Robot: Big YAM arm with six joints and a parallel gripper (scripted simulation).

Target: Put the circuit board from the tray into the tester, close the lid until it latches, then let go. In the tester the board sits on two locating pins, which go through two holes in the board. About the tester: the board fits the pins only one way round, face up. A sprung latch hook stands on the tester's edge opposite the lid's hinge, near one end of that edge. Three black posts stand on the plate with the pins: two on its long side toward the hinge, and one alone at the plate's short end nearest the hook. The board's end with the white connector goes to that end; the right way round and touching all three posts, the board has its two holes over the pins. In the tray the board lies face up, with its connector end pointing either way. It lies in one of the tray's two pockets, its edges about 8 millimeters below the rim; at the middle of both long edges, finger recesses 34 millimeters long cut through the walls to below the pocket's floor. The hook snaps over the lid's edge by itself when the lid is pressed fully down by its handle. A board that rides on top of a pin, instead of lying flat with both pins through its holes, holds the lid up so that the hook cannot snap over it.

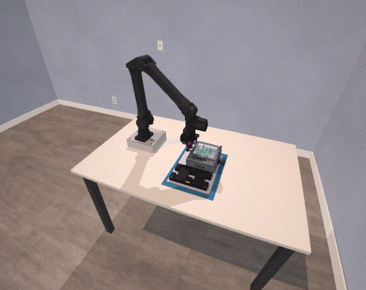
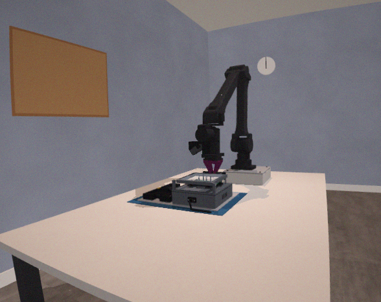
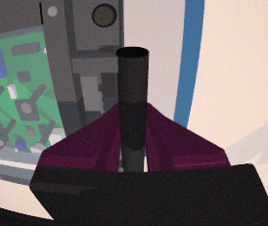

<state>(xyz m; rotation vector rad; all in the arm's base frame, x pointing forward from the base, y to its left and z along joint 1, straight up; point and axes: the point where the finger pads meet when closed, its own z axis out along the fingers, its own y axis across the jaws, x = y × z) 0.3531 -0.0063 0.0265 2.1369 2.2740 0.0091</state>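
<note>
My gripper is now 2 cm short of the small latch hook and 6 cm to the right of it. The rest, counted from my hand: clear lid (9 cm ahead, 1 cm to the left); green circuit board (8 cm ahead, 1 cm to the left, 1 cm below).
</note>
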